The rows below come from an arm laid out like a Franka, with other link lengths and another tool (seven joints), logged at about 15 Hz.
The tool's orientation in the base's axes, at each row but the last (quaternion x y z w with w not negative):
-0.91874, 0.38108, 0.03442, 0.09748
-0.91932, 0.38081, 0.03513, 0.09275
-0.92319, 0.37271, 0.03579, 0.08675
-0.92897, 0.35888, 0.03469, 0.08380
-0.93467, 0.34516, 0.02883, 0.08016
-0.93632, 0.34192, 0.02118, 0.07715
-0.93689, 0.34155, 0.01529, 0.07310
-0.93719, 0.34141, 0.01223, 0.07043
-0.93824, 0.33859, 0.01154, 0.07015
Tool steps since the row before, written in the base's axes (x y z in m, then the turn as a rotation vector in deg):
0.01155, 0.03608, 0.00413, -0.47, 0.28, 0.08
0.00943, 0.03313, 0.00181, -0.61, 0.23, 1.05
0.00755, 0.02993, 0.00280, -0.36, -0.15, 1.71
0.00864, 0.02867, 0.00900, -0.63, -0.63, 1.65
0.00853, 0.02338, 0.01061, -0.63, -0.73, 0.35
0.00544, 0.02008, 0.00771, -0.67, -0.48, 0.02
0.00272, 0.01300, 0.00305, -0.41, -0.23, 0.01
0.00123, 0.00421, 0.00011, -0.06, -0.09, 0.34
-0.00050, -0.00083, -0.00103, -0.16, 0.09, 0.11
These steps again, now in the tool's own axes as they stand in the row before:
-0.01742, -0.03371, 0.00350, -0.54, 0.13, -0.03
-0.01655, -0.02988, 0.00482, -0.73, 0.12, -0.99
-0.01534, -0.02678, 0.00283, -0.38, 0.13, -1.71
-0.01368, -0.02787, -0.00371, -0.26, 0.67, -1.73
-0.00965, -0.02443, -0.00647, -0.05, 0.91, -0.47
-0.00934, -0.01965, -0.00435, -0.21, 0.79, -0.10
-0.00645, -0.01196, -0.00104, -0.17, 0.44, -0.05
-0.00175, -0.00399, 0.00051, -0.01, 0.06, -0.35
0.00021, 0.00108, 0.00089, -0.19, 0.02, -0.10

